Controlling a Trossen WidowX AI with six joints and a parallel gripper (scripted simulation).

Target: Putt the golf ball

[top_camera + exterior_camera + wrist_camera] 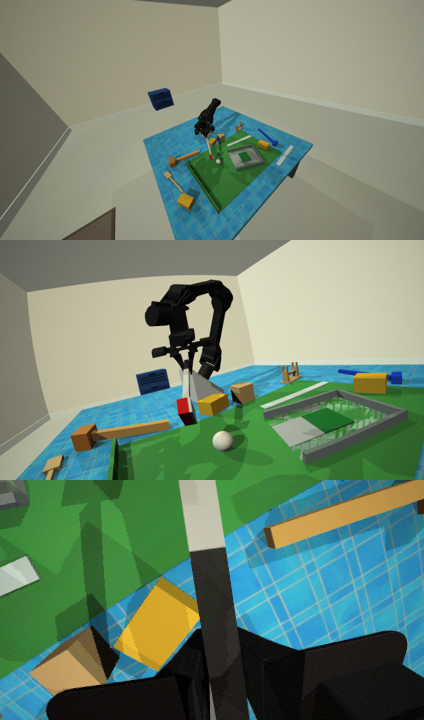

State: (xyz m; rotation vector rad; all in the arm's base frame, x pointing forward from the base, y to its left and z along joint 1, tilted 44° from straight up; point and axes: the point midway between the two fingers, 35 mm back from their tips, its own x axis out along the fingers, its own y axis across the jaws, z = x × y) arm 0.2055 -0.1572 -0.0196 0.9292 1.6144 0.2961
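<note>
My gripper tip is 19 cm to the right of the tan cube and 11 cm above it. Also, from my gripper tip: mat (27 cm ahead, 9 cm to the left, 14 cm below); then white golf ball (23 cm ahead, 4 cm to the right, 12 cm below); then wooden stand (47 cm to the left, 11 cm below).
</note>
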